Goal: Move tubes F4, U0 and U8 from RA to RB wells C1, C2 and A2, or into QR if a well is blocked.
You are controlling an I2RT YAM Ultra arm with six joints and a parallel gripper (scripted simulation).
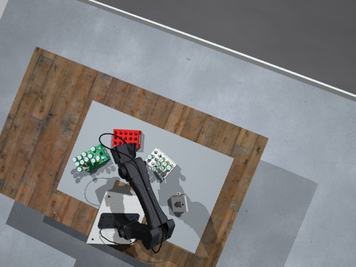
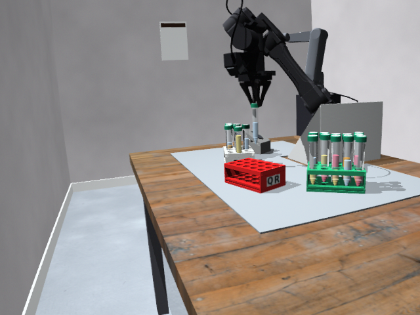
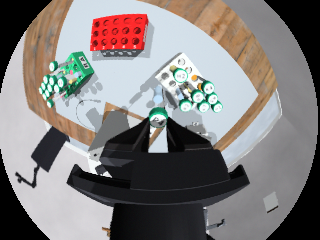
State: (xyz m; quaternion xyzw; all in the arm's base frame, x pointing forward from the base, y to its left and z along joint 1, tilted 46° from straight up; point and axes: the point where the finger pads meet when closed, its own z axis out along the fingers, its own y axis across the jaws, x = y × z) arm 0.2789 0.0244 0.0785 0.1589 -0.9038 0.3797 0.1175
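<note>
Now: hand 60 mm above the tube and 10 mm short of it. Also, from my hand: red rack QR: 160 mm below, 140 mm to the left, 90 mm ahead; then tube with yellow filling: 120 mm below, 60 mm ahead, 20 mm to the right; then white rack RB: 160 mm below, 60 mm to the right, 30 mm ahead.
</note>
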